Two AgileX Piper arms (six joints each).
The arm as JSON. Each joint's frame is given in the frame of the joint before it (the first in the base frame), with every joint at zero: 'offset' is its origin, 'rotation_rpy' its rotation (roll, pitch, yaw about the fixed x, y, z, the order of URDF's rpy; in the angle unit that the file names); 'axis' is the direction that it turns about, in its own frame. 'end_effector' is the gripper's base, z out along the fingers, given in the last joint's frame.
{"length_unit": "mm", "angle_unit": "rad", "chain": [
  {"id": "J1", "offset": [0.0, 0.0, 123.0], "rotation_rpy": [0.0, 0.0, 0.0], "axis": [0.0, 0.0, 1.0]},
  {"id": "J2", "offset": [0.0, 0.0, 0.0], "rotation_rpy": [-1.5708, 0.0, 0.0], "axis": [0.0, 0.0, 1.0]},
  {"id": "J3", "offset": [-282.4, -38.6, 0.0], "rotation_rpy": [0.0, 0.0, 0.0], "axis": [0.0, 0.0, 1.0]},
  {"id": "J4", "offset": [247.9, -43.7, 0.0], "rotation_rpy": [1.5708, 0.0, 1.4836], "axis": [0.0, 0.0, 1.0]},
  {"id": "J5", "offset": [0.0, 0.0, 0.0], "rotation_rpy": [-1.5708, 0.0, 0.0], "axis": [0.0, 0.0, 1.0]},
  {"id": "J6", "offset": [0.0, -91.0, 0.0], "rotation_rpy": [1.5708, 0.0, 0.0], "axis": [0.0, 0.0, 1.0]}
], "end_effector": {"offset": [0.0, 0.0, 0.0], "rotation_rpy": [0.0, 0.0, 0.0]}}
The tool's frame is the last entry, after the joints.
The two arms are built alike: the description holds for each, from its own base.
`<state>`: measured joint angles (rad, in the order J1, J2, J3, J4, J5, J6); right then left.
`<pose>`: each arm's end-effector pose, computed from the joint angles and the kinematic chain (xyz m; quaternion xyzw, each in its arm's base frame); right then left.
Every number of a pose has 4 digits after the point. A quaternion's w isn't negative.
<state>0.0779 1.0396 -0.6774 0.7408 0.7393 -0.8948 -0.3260 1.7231 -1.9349 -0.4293 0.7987 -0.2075</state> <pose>0.1862 0.0560 0.2773 -0.2508 0.8813 0.1810 0.3573 0.3629 -0.1513 0.4532 -0.0001 0.8417 -0.3312 0.4264</pose>
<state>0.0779 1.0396 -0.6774 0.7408 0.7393 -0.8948 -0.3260 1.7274 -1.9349 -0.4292 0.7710 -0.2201</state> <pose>0.1862 0.0560 0.2773 -0.2508 0.8813 0.1810 0.3573 0.3657 -0.1515 0.4535 -0.0090 0.8360 -0.3357 0.4340</pose>
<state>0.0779 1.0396 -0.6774 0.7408 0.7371 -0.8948 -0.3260 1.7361 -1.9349 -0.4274 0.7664 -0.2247</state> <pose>0.1863 0.0559 0.2773 -0.2504 0.8812 0.1804 0.3581 0.3687 -0.1523 0.4504 -0.0120 0.8373 -0.3351 0.4320</pose>
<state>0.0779 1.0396 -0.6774 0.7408 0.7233 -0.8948 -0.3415 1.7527 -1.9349 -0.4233 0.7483 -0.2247</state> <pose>0.1874 0.0554 0.2778 -0.2477 0.8806 0.1767 0.3633 0.3724 -0.1593 0.4450 -0.0085 0.8375 -0.3359 0.4310</pose>
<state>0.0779 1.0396 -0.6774 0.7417 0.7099 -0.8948 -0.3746 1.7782 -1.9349 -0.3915 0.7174 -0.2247</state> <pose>0.1884 0.0549 0.2782 -0.2447 0.8800 0.1735 0.3683 0.3768 -0.1727 0.4361 0.0045 0.8390 -0.3283 0.4340</pose>
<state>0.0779 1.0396 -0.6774 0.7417 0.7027 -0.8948 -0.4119 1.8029 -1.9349 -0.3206 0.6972 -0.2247</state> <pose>0.1889 0.0546 0.2785 -0.2433 0.8796 0.1716 0.3710 0.3799 -0.1861 0.4259 0.0278 0.8446 -0.3041 0.4399</pose>
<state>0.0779 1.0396 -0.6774 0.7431 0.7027 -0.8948 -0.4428 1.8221 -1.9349 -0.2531 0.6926 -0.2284</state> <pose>0.1889 0.0547 0.2785 -0.2429 0.8796 0.1721 0.3712 0.3812 -0.1969 0.4170 0.0493 0.8509 -0.2801 0.4416</pose>
